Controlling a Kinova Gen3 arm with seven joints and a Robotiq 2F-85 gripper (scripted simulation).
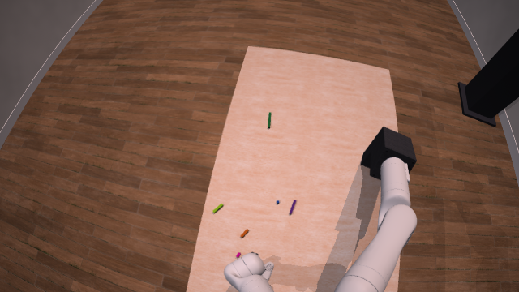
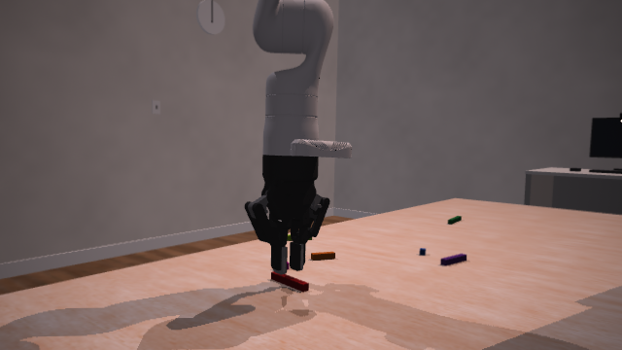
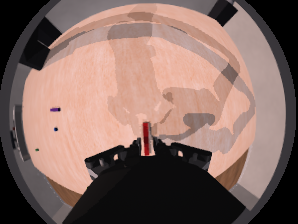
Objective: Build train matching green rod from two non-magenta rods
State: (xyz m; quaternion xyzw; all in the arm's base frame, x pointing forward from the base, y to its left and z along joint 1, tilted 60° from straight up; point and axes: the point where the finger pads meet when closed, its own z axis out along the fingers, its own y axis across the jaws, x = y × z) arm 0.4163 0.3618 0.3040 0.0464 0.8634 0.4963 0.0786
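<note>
The red rod lies 30 mm below my hand. From my hand the other things lie so: lime rod (200 mm ahead, 200 mm to the right, 30 mm below); orange rod (70 mm ahead, 130 mm to the right, 30 mm below); magenta rod (60 mm ahead, 40 mm to the right, 30 mm below).
</note>
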